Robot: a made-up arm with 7 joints. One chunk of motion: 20 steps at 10 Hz.
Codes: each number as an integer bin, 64 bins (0 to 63) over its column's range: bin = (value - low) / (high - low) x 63, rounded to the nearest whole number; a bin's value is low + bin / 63 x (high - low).
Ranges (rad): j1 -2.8..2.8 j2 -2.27..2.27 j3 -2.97..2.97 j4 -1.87..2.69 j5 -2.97..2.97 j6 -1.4..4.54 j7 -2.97..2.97
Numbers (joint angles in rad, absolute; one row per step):
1: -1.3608 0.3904 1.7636 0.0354 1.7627 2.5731 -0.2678
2: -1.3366 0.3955 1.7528 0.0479 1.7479 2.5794 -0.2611
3: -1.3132 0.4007 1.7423 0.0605 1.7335 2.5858 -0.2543
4: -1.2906 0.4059 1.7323 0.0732 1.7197 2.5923 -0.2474
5: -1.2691 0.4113 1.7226 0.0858 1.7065 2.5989 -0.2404
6: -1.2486 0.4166 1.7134 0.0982 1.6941 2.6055 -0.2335
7: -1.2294 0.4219 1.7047 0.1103 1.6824 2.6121 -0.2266
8: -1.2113 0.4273 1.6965 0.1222 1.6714 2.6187 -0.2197
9: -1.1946 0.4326 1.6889 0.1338 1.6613 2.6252 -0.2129
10: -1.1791 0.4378 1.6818 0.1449 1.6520 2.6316 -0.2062
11: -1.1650 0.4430 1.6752 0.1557 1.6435 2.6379 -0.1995
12: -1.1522 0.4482 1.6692 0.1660 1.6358 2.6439 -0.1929
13: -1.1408 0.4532 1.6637 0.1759 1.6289 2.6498 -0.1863
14: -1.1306 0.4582 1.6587 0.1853 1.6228 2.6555 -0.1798
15: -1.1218 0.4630 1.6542 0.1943 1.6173 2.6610 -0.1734
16: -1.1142 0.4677 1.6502 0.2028 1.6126 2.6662 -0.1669
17: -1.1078 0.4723 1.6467 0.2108 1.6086 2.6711 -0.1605
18: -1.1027 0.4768 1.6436 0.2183 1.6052 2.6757 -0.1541
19: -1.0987 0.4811 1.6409 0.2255 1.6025 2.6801 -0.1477
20: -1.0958 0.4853 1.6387 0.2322 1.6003 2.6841 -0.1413
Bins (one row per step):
1: 16 37 50 26 50 42 29
2: 16 37 50 26 50 42 29
3: 17 37 50 27 50 42 29
4: 17 37 50 27 50 42 29
5: 17 37 50 27 50 42 29
6: 17 37 50 27 49 42 29
7: 18 37 50 27 49 43 29
8: 18 37 49 28 49 43 29
9: 18 38 49 28 49 43 29
10: 18 38 49 28 49 43 29
11: 18 38 49 28 49 43 29
12: 19 38 49 28 49 43 29
13: 19 38 49 28 49 43 30
14: 19 38 49 28 49 43 30
15: 19 38 49 29 49 43 30
16: 19 38 49 29 49 43 30
17: 19 38 49 29 49 43 30
18: 19 38 49 29 49 43 30
19: 19 38 49 29 48 43 30
20: 19 38 49 29 48 43 30

